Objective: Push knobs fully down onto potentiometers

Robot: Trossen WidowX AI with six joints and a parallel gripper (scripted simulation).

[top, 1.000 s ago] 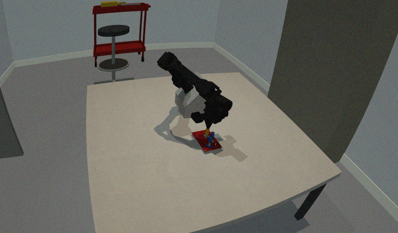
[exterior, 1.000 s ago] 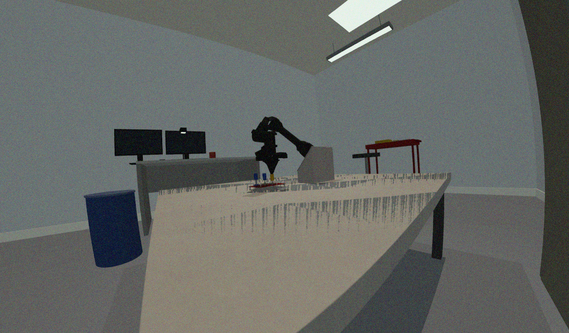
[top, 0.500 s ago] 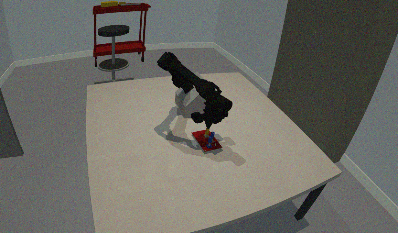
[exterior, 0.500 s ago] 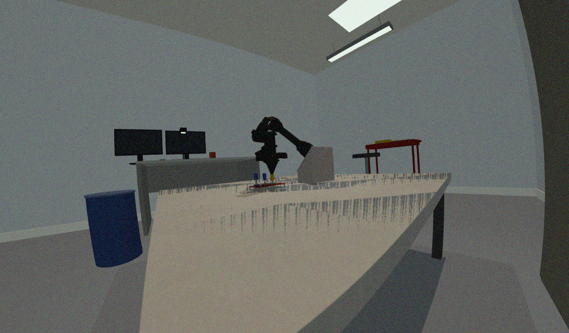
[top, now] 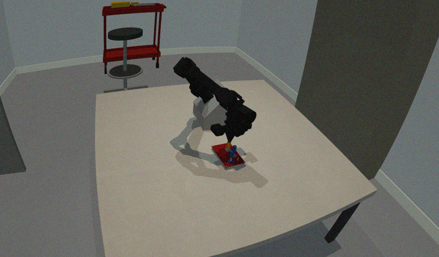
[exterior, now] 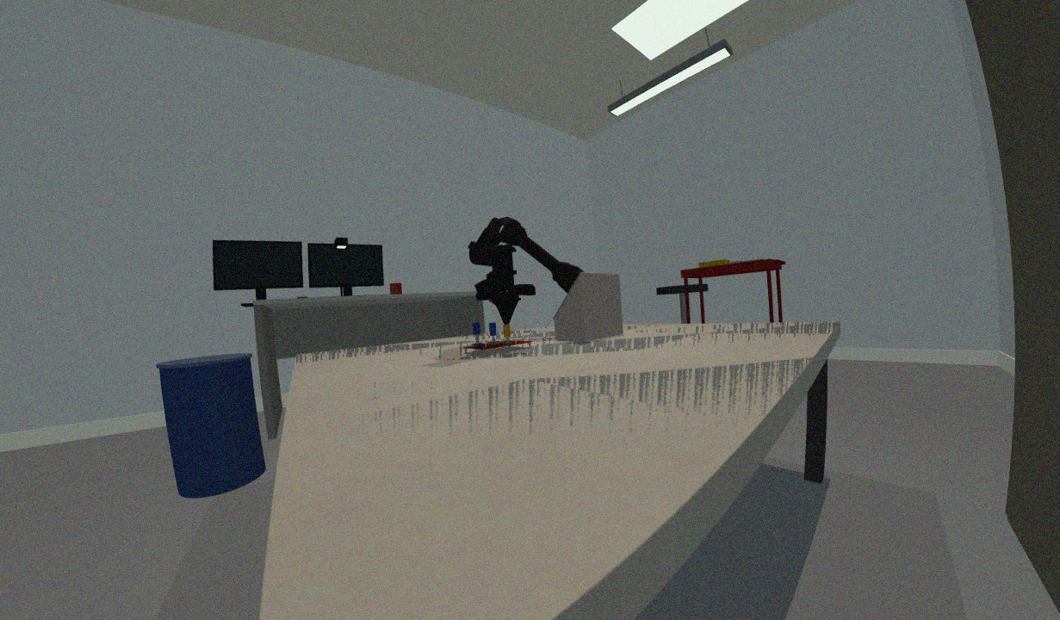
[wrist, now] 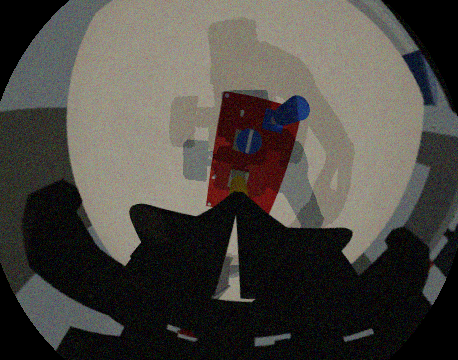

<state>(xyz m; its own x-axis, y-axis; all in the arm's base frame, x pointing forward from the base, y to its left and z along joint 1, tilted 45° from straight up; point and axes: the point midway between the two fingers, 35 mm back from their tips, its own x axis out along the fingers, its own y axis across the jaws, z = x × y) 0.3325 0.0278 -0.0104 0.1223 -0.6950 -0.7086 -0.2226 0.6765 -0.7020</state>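
Now: the blue knob 5 cm ahead of my gripper tip and 1 cm to the left of it. From my gripper tip the other things lie so: yellow knob 2 cm below.
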